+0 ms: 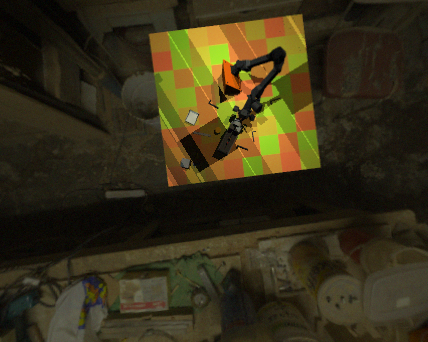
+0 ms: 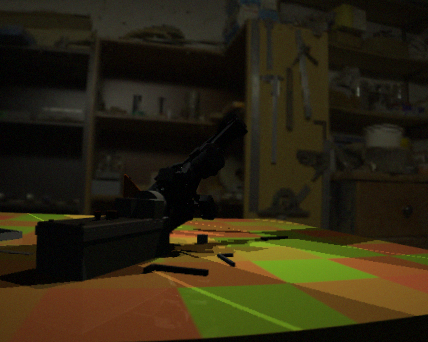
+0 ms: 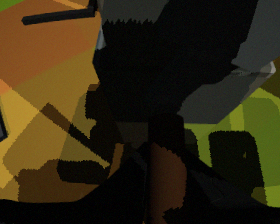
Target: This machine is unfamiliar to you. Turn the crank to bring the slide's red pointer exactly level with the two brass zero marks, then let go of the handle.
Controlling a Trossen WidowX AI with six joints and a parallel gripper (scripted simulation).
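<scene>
Right now the brown crank handle is 10 mm behind my gripper tip, 10 mm to the left of it and 30 mm above it. Round my gripper tip: yellow disc 40 mm ahead, 180 mm to the right, 30 mm below; red pointer 170 mm ahead, 120 mm to the right, 50 mm above; small cube 100 mm behind, 110 mm to the left, 20 mm below.
</scene>
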